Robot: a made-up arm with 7 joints.
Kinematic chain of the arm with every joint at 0, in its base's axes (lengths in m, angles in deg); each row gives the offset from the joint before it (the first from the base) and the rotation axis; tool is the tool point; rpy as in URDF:
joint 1: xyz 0 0 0.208 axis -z
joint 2: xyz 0 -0.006 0.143 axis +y
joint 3: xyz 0 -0.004 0.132 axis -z
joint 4: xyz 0 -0.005 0.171 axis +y
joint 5: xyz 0 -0.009 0.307 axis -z
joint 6: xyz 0 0 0.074 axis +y
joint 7: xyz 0 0 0.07 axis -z
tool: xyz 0 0 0 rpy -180 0 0
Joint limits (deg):
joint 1: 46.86..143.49
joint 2: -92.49..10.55
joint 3: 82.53..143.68
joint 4: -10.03..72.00
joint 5: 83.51..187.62
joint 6: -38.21..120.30
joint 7: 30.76..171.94
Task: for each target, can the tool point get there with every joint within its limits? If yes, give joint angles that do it. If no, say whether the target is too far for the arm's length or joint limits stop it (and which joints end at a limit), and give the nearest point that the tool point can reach.
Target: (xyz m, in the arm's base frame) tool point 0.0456 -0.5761 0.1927
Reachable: no: joint limits stop it (at a limit: joint 1, joint 2, joint 3, joint 4, joint 6) | nearest point -0.2150 -0.3981 0.7385 | short by 0.630 m
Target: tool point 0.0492 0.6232 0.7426
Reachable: yes | joints 108.11 -49.75 128.26 20.54 111.25 -22.77 149.05
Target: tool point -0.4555 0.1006 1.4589
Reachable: no: too far | nearest point -0.2647 0.0831 1.0465 | short by 0.455 m
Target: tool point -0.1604 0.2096 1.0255
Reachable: yes | joints 113.50 0.14 118.46 34.30 114.14 -4.45 92.18
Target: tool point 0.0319 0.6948 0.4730
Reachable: yes | joints 89.68 -74.25 107.33 -2.85 92.22 74.91 91.93
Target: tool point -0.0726 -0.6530 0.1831
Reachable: no: joint limits stop it (at a limit: joint 1, joint 2, joint 3, joint 4, joint 6) | nearest point -0.2184 -0.3963 0.7365 | short by 0.627 m
